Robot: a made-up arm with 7 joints.
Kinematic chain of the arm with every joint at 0, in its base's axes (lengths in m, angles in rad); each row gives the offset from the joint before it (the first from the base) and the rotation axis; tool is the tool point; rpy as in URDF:
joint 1: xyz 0 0 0.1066 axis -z
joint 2: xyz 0 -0.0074 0.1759 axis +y
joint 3: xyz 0 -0.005 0.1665 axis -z
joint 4: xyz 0 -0.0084 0.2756 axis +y
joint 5: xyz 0 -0.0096 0.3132 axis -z
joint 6: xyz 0 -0.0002 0.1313 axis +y
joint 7: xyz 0 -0.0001 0.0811 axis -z
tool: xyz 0 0 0 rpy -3.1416 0 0
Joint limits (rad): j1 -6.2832..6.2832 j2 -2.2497..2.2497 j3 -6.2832..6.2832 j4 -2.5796..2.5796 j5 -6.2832..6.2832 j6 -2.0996..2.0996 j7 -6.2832..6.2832
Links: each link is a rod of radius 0.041 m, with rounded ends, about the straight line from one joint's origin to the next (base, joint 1, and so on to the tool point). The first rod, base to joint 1, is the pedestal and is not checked.
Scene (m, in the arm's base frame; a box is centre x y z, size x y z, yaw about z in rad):
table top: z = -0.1
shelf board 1: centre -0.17 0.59 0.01 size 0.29 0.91 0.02 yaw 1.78
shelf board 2: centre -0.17 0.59 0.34 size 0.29 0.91 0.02 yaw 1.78
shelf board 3: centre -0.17 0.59 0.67 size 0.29 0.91 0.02 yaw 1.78
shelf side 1: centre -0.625 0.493 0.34 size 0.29 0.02 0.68 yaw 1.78
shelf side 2: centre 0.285 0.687 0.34 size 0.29 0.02 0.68 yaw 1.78
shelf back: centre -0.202 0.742 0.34 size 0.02 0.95 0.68 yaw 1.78
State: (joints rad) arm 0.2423 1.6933 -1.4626 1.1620 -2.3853 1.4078 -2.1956
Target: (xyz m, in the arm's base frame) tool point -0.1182 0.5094 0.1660
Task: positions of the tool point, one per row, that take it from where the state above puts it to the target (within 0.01 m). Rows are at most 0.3 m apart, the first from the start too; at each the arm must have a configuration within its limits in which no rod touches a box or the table.
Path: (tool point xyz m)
1: 0.7302 0.1790 0.2028
2: 0.7138 0.1223 0.1943
3: 0.6912 0.0414 0.1783
4: 0.5294 0.2694 0.1071
5: 0.3025 0.3891 0.0881
6: 0.0813 0.3899 0.1126
7: -0.0738 0.3004 0.1660
8: -0.0963 0.4067 0.1578
9: -0.1182 0.5094 0.1660

